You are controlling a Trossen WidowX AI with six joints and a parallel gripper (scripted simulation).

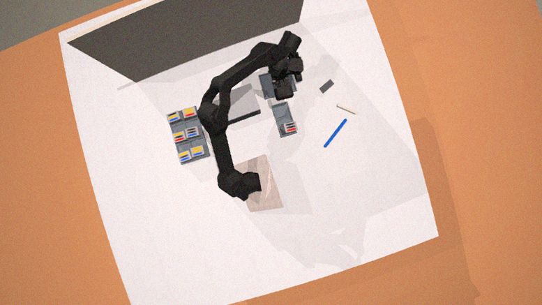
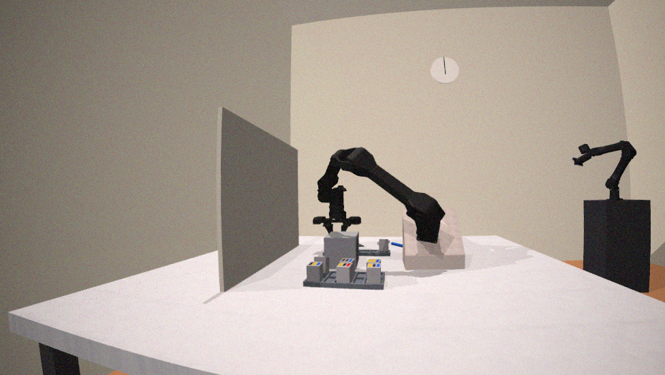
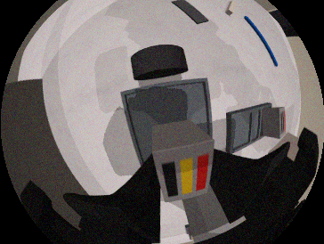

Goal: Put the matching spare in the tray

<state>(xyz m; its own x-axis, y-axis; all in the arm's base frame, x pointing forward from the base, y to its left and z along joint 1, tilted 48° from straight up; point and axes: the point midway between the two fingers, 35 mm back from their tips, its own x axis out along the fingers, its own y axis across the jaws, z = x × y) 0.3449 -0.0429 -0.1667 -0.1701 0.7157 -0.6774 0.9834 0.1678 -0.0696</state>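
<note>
My gripper tip is 4 cm above the dark grey tray. Also, from my gripper tip: blue pen 23 cm behind, 18 cm to the right, 4 cm below; tall partition 18 cm ahead, 22 cm to the left, 18 cm above; mounted unit 8 cm behind, 18 cm to the left, 1 cm above.
</note>
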